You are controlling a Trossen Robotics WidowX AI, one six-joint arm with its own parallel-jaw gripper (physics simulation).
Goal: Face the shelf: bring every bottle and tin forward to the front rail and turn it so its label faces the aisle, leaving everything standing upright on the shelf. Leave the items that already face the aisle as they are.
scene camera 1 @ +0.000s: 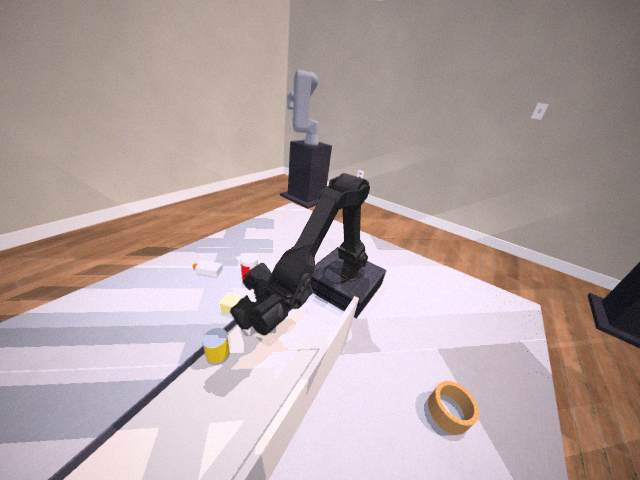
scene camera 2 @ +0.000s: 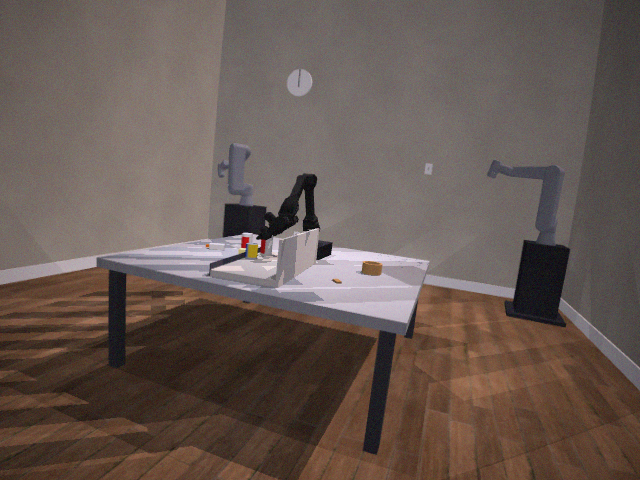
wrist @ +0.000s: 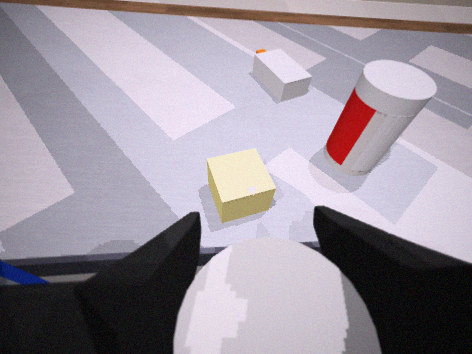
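Pixels of known places: gripper, fingertip midpoint: (scene camera 1: 247, 295) (scene camera 2: 258, 237) (wrist: 256, 217); arm's base, link origin: (scene camera 1: 349, 273).
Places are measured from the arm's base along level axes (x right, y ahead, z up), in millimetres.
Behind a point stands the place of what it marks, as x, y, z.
Observation:
My gripper (wrist: 256, 217) {127, 336, 32} (scene camera 1: 247, 323) (scene camera 2: 267, 234) {127, 336, 32} is shut on a grey tin (wrist: 266, 298) {90, 334, 51} (scene camera 2: 263, 246) {81, 359, -3}. The tin stands on the white shelf board (scene camera 1: 199, 429) {-42, 578, -48} close behind the dark front rail (scene camera 1: 151, 395) {79, 616, -32} (wrist: 87, 263) {112, 434, -27}. Its round top fills the lower wrist view, and red shows on its side in the second scene view. A yellow-labelled tin (scene camera 1: 216, 346) {52, 477, 22} (scene camera 2: 251, 250) {60, 491, -5} stands upright at the rail further along. A red-labelled tin (scene camera 1: 247, 268) {256, 245, 2} (wrist: 368, 119) {252, 241, -2} (scene camera 2: 245, 239) {267, 251, -4} stands upright on the table beyond the rail.
A pale yellow cube (scene camera 1: 230, 302) {195, 353, -36} (wrist: 239, 182) {193, 346, -36} lies just past the rail. A white box with an orange cap (scene camera 1: 208, 269) {392, 317, -47} (wrist: 282, 71) {393, 305, -46} lies further out. The shelf's back panel (scene camera 1: 318, 371) {-167, 378, 63} (scene camera 2: 296, 252) {-197, 540, 33} rises behind the arm. A tape ring (scene camera 1: 452, 408) {-414, 207, -23} (scene camera 2: 371, 268) {-433, 215, -42} lies behind the panel.

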